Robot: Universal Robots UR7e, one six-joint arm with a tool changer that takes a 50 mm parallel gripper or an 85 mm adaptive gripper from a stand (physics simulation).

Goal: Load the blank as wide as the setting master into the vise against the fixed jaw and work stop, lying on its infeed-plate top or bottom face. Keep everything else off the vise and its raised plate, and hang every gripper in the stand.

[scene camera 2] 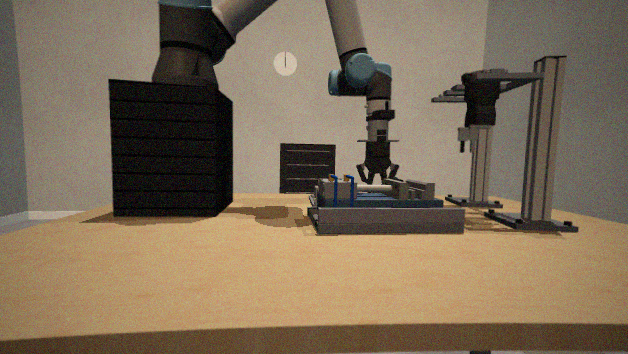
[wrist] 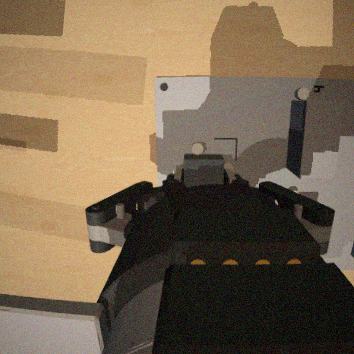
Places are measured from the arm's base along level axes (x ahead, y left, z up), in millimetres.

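Pixels of known places: hand at its tool point: [scene camera 2: 377, 136]; arm's base at its link origin: [scene camera 2: 186, 90].
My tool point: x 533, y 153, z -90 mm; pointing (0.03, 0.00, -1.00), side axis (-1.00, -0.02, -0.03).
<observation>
For each thing: its middle in the pictures, then the offset to it from my tool point. "spot": a spot on its surface instead.
- small dark grey block at the middle of its body: [wrist: 202, 186] dx +5, dy +7, dz -192 mm
- light grey infeed plate at a spot on its surface: [wrist: 181, 95] spot: dx +25, dy -71, dz -205 mm
- part with a long dark side, body centre: [wrist: 312, 137] dx -84, dy -39, dz -187 mm
- vise at the middle of its body: [scene camera 2: 377, 201] dx -71, dy -277, dz -164 mm
- pale flat piece at a spot on its surface: [wrist: 47, 327] spot: dx +44, dy -15, dz -11 mm
My gripper [scene camera 2: 377, 181] [wrist: 205, 176], the adaptive one, points down behind the vise. Its fingertips are close against both sides of a small dark grey block [wrist: 203, 170], which appears gripped low over the light grey infeed plate [wrist: 181, 95]. The block's lower part is hidden by the gripper. Another part with a long dark side [wrist: 296, 137] is on the plate to the right, by a round pin. The vise [scene camera 2: 400, 189] sits on its raised plate [scene camera 2: 390, 220]; its jaws are partly visible. The setting master cannot be told apart. The parallel gripper hangs in the stand [scene camera 2: 544, 140].
Two blue upright handles [scene camera 2: 336, 192] [scene camera 2: 351, 192] stand at the vise's left end. The black robot pedestal [scene camera 2: 165, 150] is at the left, and a dark drawer cabinet [scene camera 2: 307, 167] is behind the table. A pale flat piece [wrist: 47, 327] shows at the wrist view's lower left.
</observation>
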